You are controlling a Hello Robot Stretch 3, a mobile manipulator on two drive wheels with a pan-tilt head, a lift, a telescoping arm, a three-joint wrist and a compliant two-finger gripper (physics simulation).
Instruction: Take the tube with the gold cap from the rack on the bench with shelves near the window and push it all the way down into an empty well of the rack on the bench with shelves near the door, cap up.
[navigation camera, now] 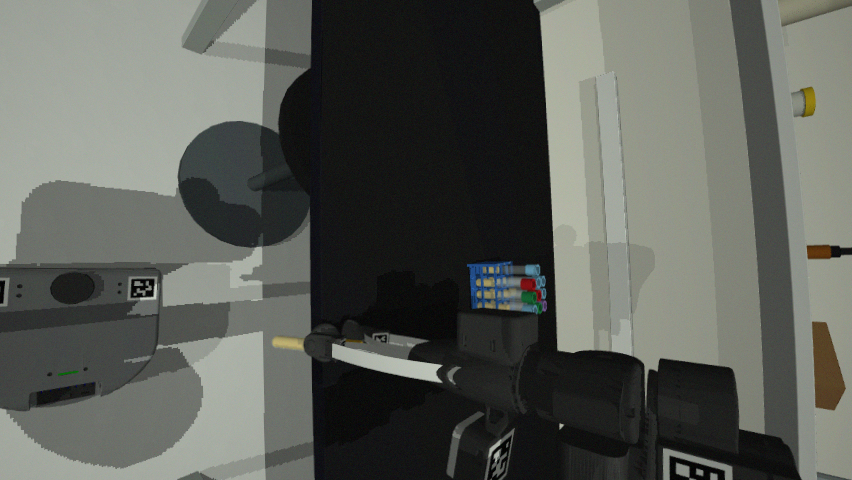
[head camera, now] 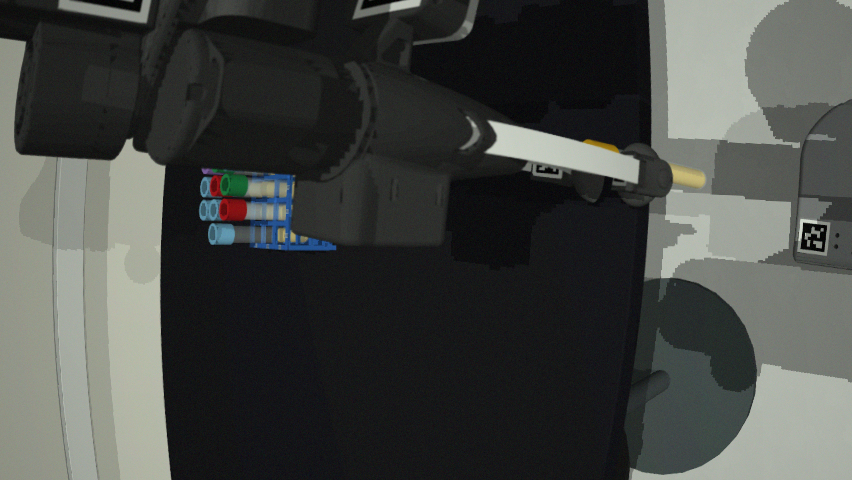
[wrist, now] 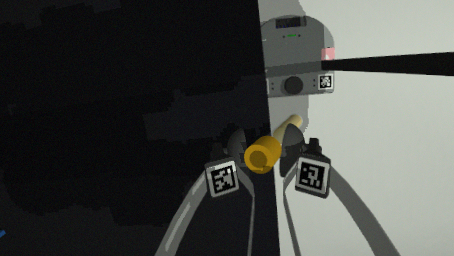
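My gripper is shut on the tube with the gold cap. The cap faces the wrist camera and the pale lower end points away from it. In all three views the tube appears at the long edge of the black bench top. A blue rack stands on the bench, apart from the tube, with light blue, red, green and purple caps. My wrist hides part of it in the head view. Its empty wells cannot be made out.
A round dark stool base stands on the floor beside the bench. My mobile base is on the same side. A wall with a pale rail and a shelf runs along the opposite side.
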